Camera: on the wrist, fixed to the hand. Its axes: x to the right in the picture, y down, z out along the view.
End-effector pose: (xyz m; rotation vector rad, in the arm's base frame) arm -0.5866 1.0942 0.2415 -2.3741 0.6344 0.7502
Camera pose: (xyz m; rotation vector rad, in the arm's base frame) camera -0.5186 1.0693 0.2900 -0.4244 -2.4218 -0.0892
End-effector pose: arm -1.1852 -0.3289 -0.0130 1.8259 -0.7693 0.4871
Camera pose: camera -1.1377 -0.2580 0.0047 1.0827 1.7370 -2.0648
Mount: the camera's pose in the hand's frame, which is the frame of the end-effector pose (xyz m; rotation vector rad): 0.0256 -0.0390 -0.0736 -0.0048 -0.8282 -3.0117
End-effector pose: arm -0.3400 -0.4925 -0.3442 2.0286 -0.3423 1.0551
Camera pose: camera -0.3440 -0.4086 -0.3210 0.6358 1.7062 -1.5327
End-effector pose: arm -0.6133 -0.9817 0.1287 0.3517 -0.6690 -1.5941
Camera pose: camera -0.6049 -1.0216 0.0517 -0.2140 0.0475 1.4462
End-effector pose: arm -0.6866 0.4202 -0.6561 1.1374 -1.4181 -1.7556
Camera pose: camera -0.6302 0.3747 -0.7045 -0.7433 -0.7131 0.8916
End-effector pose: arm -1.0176 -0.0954 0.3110 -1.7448 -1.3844 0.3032
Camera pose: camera -0.9869 -0.1070 0.3917 -1.7319 2.4544 0.7129
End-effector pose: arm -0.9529 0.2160 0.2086 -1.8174 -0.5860 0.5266
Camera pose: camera -0.8932 0.1889 0.2660 0.8311 -2.5468 -0.9285
